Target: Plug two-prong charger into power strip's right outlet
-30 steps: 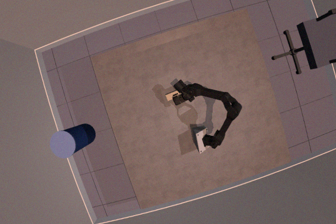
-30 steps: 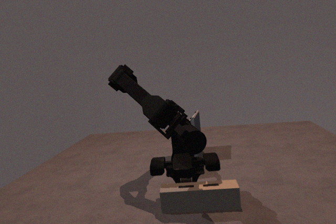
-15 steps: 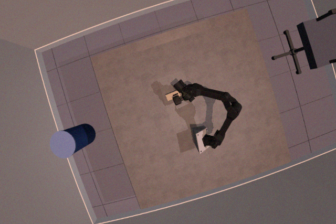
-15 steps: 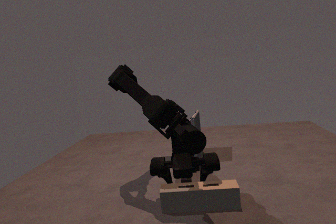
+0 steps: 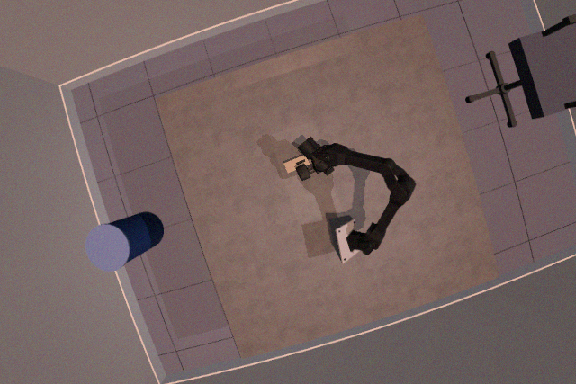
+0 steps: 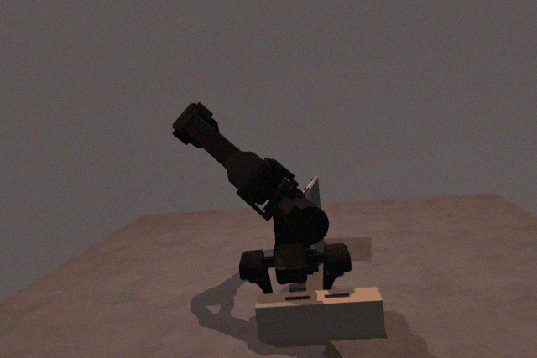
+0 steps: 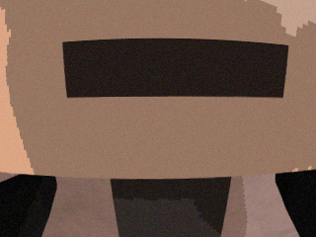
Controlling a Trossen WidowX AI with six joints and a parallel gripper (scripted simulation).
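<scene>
Right now my gripper tip is 2 cm short of the charger and 1 cm below it.
</scene>
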